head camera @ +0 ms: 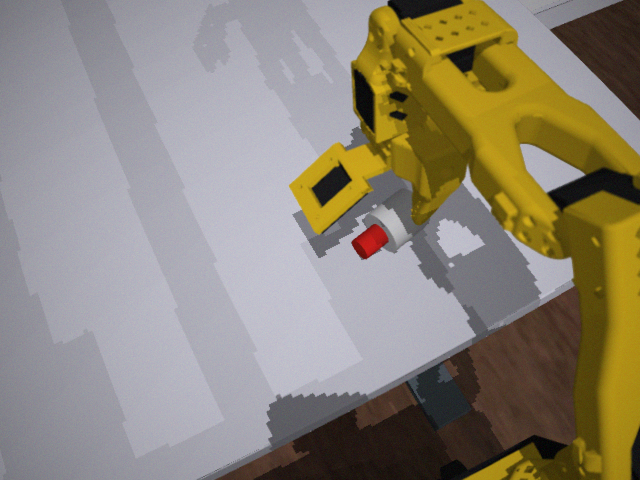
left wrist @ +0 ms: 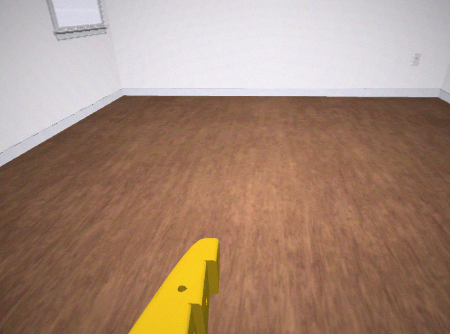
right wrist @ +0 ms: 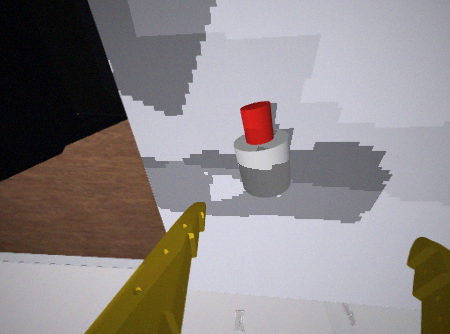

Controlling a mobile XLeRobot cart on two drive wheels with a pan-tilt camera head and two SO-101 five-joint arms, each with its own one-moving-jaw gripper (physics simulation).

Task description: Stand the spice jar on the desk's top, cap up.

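Frame: origin at the left arm's base, x left, y back, z up, level; millimetres.
Where they show: left end effector, tool point: (left wrist: 219,258); right end effector, tool point: (head camera: 417,216) (right wrist: 205,212).
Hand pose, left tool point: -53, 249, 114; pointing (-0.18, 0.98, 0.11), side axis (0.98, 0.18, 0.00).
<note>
After its pixels a point has its place, as x, y, z.
The spice jar (head camera: 398,229) @(-309, -250, -22) (right wrist: 265,172) @(-315, -264, -17) has a grey-white body and a narrower red cap (head camera: 369,241) @(-286, -253, -27) (right wrist: 257,124) @(-287, -256, -27). It lies on its side on the white desk (head camera: 248,206) @(-214, -343, -55) (right wrist: 345,70) @(-257, -310, -55). In the head view its cap points to the lower left; in the right wrist view it points up the picture. My right gripper (head camera: 369,225) (right wrist: 310,222) is open and empty, above the desk, with the jar beyond its tips in the right wrist view. In the head view one jaw overlaps the body's far end. My left gripper (left wrist: 214,245) is open, away from the jar, with one notched jaw showing.
The desk's near edge runs diagonally across the lower head view, with a dark grey support (head camera: 439,400) below it. Brown floor (left wrist: 275,200) @(-84, 1591, -775) (right wrist: 75,215) @(-1357, 1064, -775) shows beyond the desk. A large black shape (right wrist: 45,75) fills the upper left of the right wrist view. Shadows fall around the jar.
</note>
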